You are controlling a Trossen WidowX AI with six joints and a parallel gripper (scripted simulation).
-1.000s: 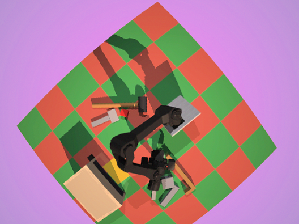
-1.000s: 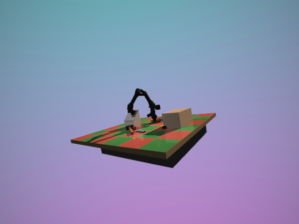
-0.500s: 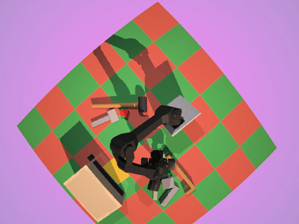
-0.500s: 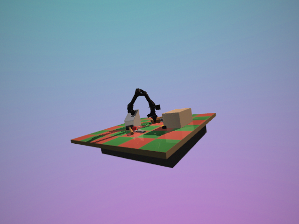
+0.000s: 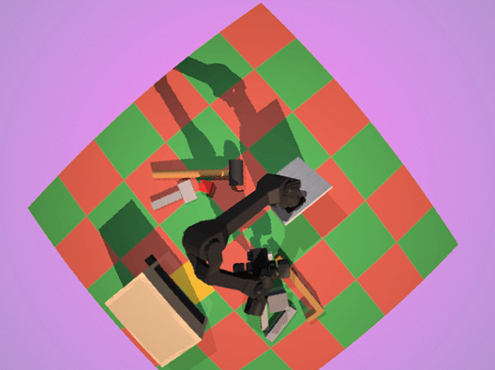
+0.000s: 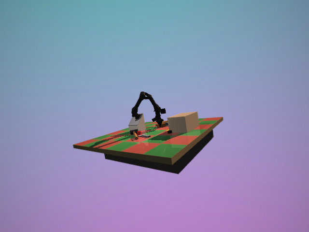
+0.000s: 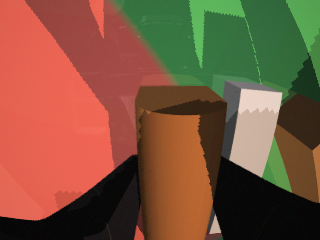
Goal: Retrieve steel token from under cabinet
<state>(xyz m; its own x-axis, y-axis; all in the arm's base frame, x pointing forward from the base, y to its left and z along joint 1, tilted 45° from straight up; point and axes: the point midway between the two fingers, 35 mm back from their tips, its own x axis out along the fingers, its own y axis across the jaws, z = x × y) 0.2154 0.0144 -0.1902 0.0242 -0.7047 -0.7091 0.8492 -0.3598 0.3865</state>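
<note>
My gripper tip is now 30 mm past the pale bar and 20 mm to the right of it. Also, from my gripper tip: grey block (30 mm ahead, 160 mm to the left, 10 mm above); grey bar (80 mm ahead, 240 mm to the left); red cube (10 mm behind, 340 mm to the right, 10 mm above).
</note>
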